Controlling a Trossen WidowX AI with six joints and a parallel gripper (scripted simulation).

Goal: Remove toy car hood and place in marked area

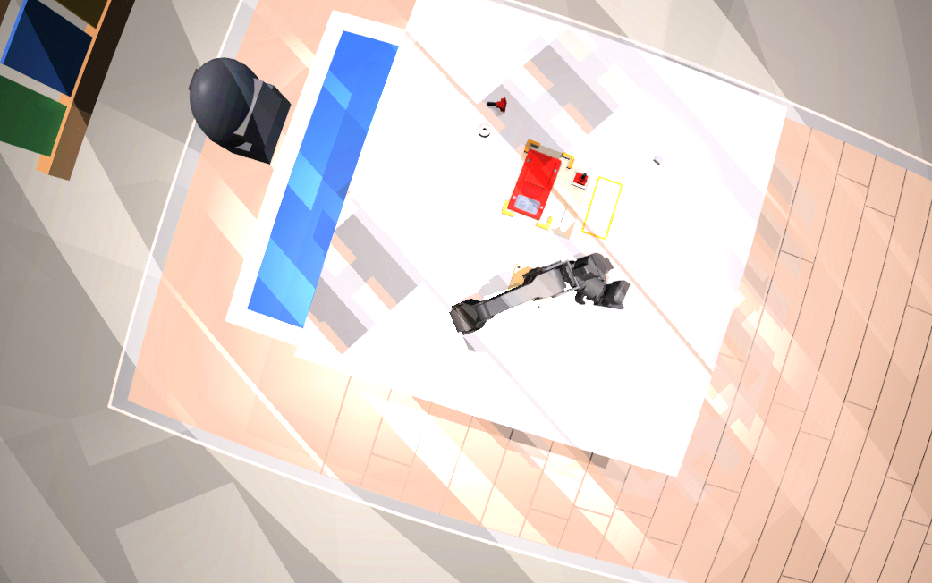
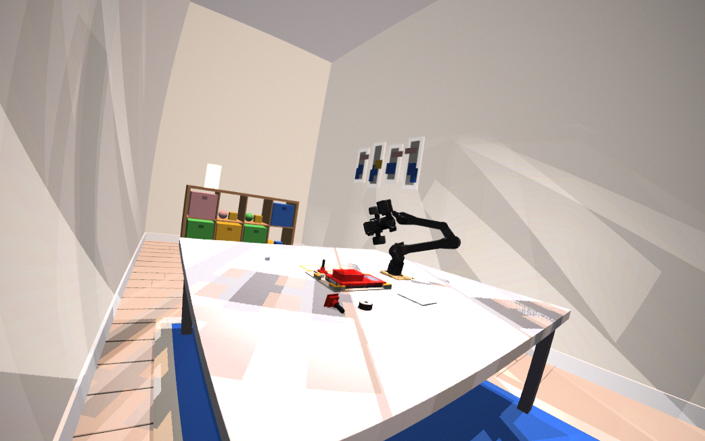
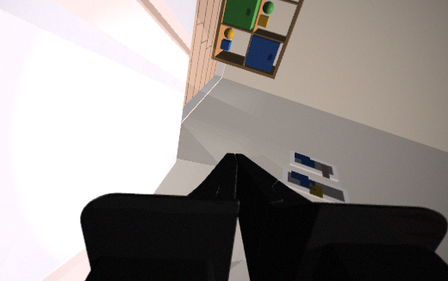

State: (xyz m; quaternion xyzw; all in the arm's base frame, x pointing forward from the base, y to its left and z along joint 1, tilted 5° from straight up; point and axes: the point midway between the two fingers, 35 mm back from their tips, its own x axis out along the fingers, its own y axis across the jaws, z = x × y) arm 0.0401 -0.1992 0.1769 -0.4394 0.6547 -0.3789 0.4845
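My gripper tip is 350 mm to the right of the red hood, 300 mm short of it and 150 mm above it.
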